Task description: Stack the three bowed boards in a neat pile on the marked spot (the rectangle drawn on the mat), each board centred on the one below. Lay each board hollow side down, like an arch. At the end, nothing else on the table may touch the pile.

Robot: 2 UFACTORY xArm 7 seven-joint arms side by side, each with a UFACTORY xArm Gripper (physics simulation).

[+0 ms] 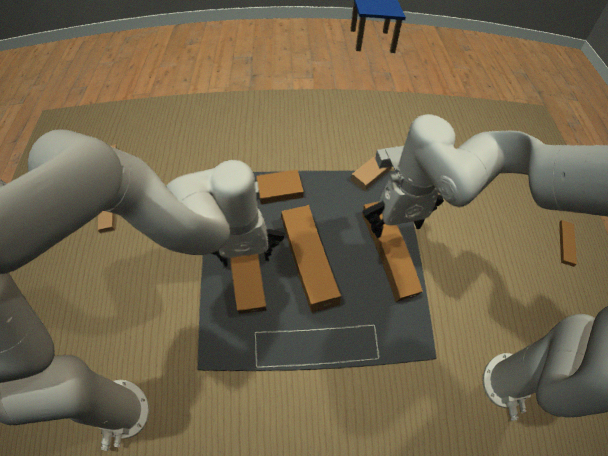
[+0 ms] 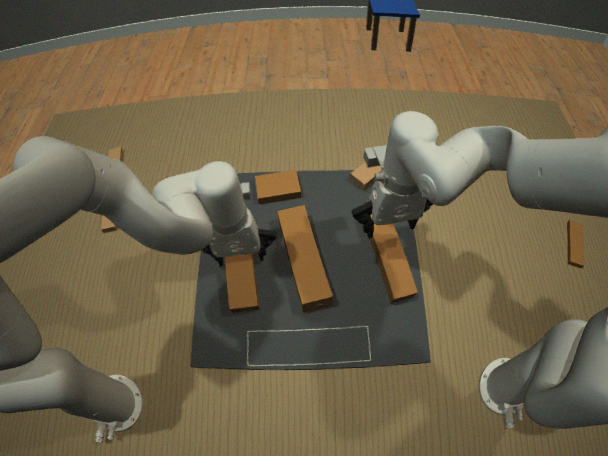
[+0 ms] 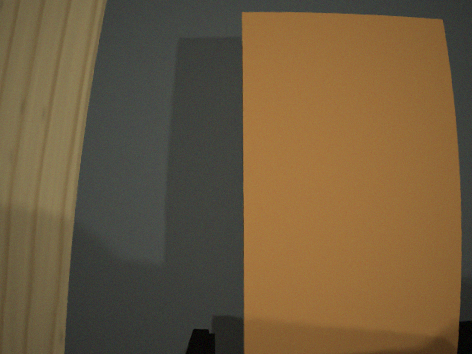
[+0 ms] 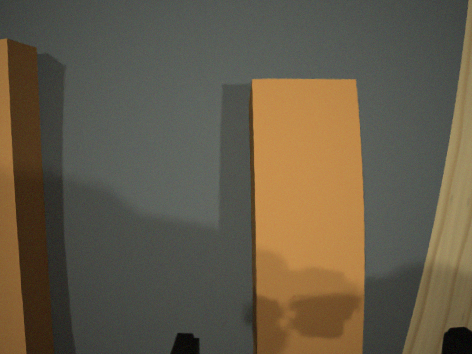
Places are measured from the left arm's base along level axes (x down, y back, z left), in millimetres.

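Pixels of known places: left gripper, fingertip midpoint: point(image 1: 246, 257) point(image 2: 241, 257); right gripper, fingertip midpoint: point(image 1: 396, 227) point(image 2: 389, 227); left arm's base, link origin: point(image 1: 121, 409) point(image 2: 117, 403); right arm's base, link origin: point(image 1: 506, 380) point(image 2: 504, 386).
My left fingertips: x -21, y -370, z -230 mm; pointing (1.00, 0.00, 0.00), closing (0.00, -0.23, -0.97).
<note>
Ahead of a thing's pixels: the offset from my left fingertips to its top centre.
The left board {dx -34, dy +6, dz +1 mm} point(image 1: 248, 285) point(image 2: 242, 285) point(image 3: 350, 150) and right board {dx -34, dy -42, dz -320 mm} point(image 1: 403, 270) point(image 2: 397, 272) point(image 4: 307, 175) lie on the dark mat, hollow side down. The middle board {dx -32, dy -12, dz -137 mm} point(image 1: 310, 255) point(image 2: 304, 255) point(image 4: 12, 200) lies between them, hollow side up. The marked rectangle point(image 1: 315, 329) point(image 2: 307, 329) has no board on it. My left gripper point(image 1: 246, 257) point(image 2: 241, 258) point(image 3: 332, 345) is open above the left board, fingers to either side. My right gripper point(image 1: 398, 229) point(image 2: 391, 230) point(image 4: 321, 345) is open above the far part of the right board. The grippers hide the boards' far ends.
A wide block {dx -10, dy -200, dz -56 mm} point(image 1: 280, 186) point(image 2: 277, 186) lies at the mat's far edge. A smaller block {dx -12, dy -269, dz -286 mm} point(image 1: 369, 172) point(image 2: 365, 175) lies at its far right corner, partly behind the right arm. Thin strips lie far left point(image 1: 105, 221) point(image 2: 115, 153) and far right point(image 1: 568, 242) point(image 2: 576, 243).
</note>
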